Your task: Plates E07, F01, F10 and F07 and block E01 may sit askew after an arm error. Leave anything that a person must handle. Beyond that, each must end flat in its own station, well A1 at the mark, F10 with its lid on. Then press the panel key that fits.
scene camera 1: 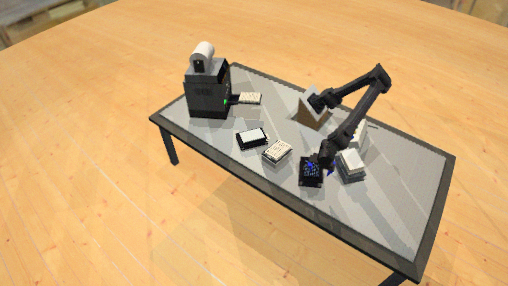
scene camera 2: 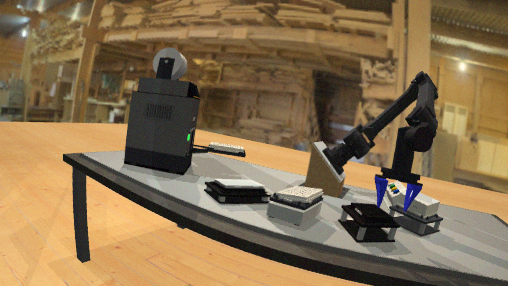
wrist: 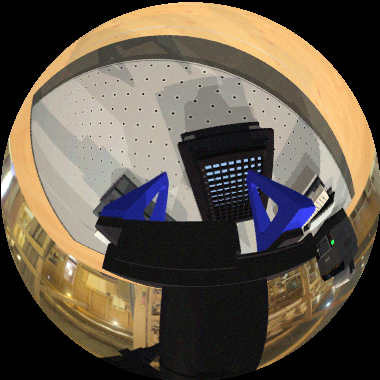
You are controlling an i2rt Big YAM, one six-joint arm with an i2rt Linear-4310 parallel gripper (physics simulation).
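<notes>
My gripper (scene camera 1: 320,169) (scene camera 2: 393,208) (wrist: 207,174) is open and empty, pointing down beside a black plate or block (scene camera 1: 312,169) (scene camera 2: 372,212) (wrist: 232,185) with blue-lit wells on a black raised stand. One finger overlaps its wells in the wrist view; contact is unclear. A white plate or block (scene camera 1: 354,160) (scene camera 2: 421,205) sits on a grey stand. A cream plate (scene camera 1: 278,149) (scene camera 2: 299,194) sits on a light grey base. A white-topped plate (scene camera 1: 252,135) (scene camera 2: 240,184) sits on a low black station. A cream plate (scene camera 1: 250,97) (scene camera 2: 226,147) lies on the machine's arm. Labels, A1 marks and slight tilts are unreadable.
The tall dark machine (scene camera 1: 206,97) (scene camera 2: 161,127) (wrist: 337,245) with a roll on top shows a green light. The button panel (scene camera 1: 360,134) (scene camera 2: 394,189) stands behind the grey stand, partly hidden by the arm. The arm's wedge base (scene camera 1: 309,116) (scene camera 2: 320,175) is at the table's back edge.
</notes>
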